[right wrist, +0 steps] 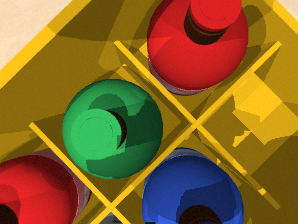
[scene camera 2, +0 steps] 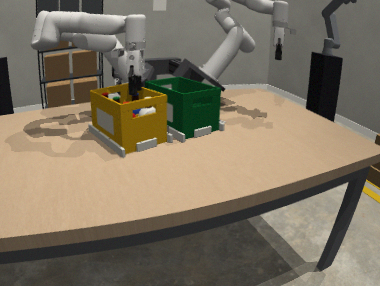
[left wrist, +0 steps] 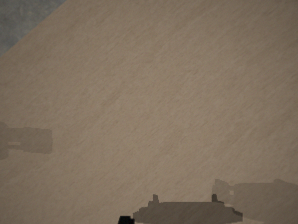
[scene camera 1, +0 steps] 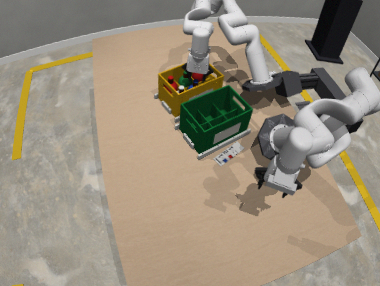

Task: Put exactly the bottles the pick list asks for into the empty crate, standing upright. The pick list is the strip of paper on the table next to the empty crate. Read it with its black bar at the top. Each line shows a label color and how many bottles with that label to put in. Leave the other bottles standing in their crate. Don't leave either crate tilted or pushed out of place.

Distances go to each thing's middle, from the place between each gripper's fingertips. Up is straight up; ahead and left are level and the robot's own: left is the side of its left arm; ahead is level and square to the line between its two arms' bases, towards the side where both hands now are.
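Labels:
The yellow crate (scene camera 2: 115,120) is 100 mm below my right hand, 20 mm ahead of it and 40 mm to the right of it. Then there's the green crate (scene camera 1: 211,104), which is 190 mm to the left of my right hand, 80 mm behind it and 100 mm below it. And the green bottle (right wrist: 112,129) is 70 mm to the right of that same right hand, 50 mm ahead of it and 100 mm below it. Going by its middle, the yellow crate is nearer to my right hand than to my left gripper.
As for my left gripper, I can see it 480 mm to the left of the green crate, 220 mm above it and 110 mm short of it. The yellow crate is 710 mm to the right of my left hand, 210 mm ahead of it and 220 mm below it, and the green bottle is 740 mm to the right of my left hand, 230 mm ahead of it and 210 mm below it.

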